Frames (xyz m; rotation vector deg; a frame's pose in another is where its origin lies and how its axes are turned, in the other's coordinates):
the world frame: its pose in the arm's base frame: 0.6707 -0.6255 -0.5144 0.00 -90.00 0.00
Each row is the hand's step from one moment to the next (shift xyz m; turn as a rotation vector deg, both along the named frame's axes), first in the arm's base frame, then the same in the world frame.
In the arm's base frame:
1: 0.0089 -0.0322 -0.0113 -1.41 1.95 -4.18
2: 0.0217 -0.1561 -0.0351 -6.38 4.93 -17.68
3: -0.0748 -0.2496 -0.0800 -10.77 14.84 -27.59
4: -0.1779 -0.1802 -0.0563 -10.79 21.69 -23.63
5: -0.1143 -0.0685 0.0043 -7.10 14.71 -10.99
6: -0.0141 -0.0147 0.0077 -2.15 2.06 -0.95
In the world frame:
1: -0.0113 -0.0322 -0.0089 -4.18 1.95 1.41
2: -0.0351 -0.1561 -0.0217 -17.68 4.93 6.38
3: -0.0800 -0.2496 0.0748 -27.59 14.84 10.77
4: -0.0563 -0.1802 0.1779 -23.63 21.69 10.79
5: 0.0043 -0.0685 0.1143 -10.99 14.71 7.10
6: 0.0077 -0.0147 0.0141 -0.95 2.06 2.15

